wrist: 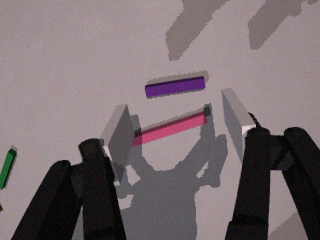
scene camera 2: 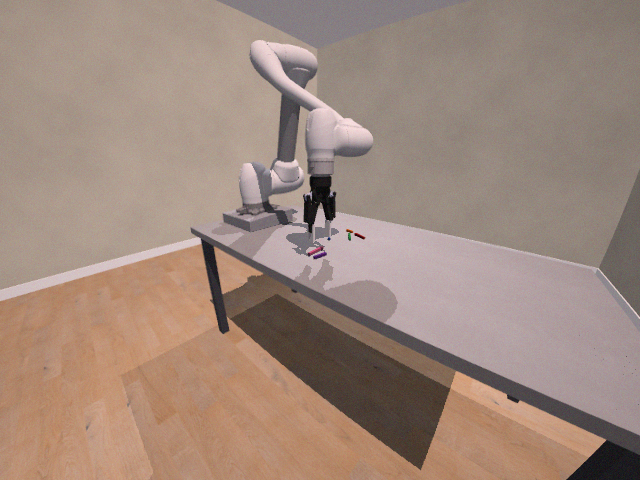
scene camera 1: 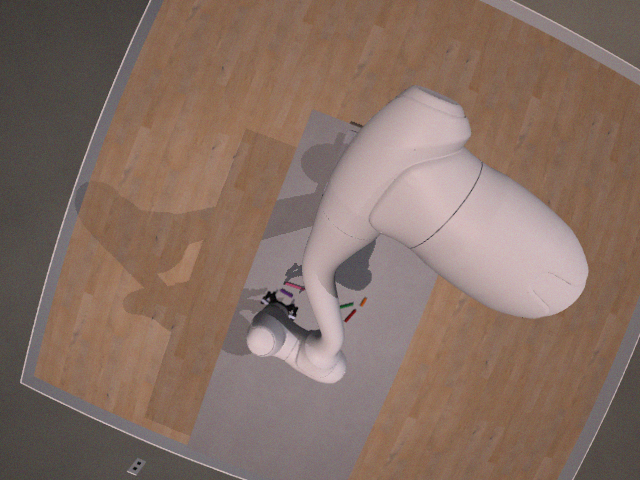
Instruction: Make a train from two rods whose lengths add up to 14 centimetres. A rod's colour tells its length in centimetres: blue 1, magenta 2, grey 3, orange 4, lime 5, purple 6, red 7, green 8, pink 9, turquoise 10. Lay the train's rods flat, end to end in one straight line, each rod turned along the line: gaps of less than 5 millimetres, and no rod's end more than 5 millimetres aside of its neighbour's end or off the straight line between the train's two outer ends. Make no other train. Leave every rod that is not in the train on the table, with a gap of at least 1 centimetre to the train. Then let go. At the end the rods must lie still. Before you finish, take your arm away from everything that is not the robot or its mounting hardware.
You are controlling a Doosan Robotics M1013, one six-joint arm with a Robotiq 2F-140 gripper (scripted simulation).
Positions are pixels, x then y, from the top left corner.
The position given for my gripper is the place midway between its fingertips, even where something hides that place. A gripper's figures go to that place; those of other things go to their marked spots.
Scene:
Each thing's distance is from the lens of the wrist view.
my gripper (wrist: 176, 112): 20 cm
purple rod (wrist: 194, 83): 26 cm
pink rod (wrist: 197, 119): 28 cm

